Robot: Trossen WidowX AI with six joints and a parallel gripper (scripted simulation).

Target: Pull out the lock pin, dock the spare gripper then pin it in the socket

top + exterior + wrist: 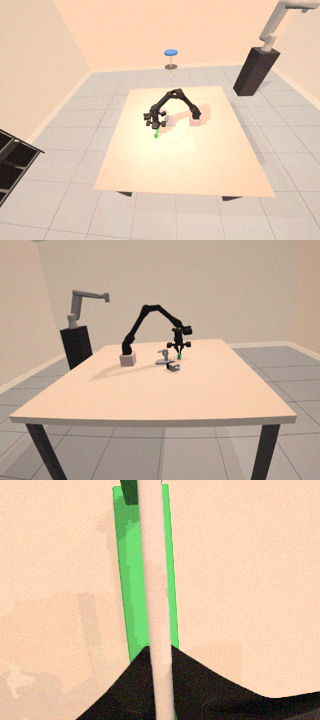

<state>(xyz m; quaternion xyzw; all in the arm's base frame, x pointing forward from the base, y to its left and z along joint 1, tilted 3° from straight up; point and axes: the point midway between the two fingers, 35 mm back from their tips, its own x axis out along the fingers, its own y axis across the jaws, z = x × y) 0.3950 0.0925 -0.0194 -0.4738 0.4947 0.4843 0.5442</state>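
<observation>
Right now the green cradle is 20 mm to the left of my gripper tip. Also, from my gripper tip: mount (120 mm behind, 100 mm to the right, 30 mm above); then spare gripper (250 mm to the right, 40 mm behind).
</observation>
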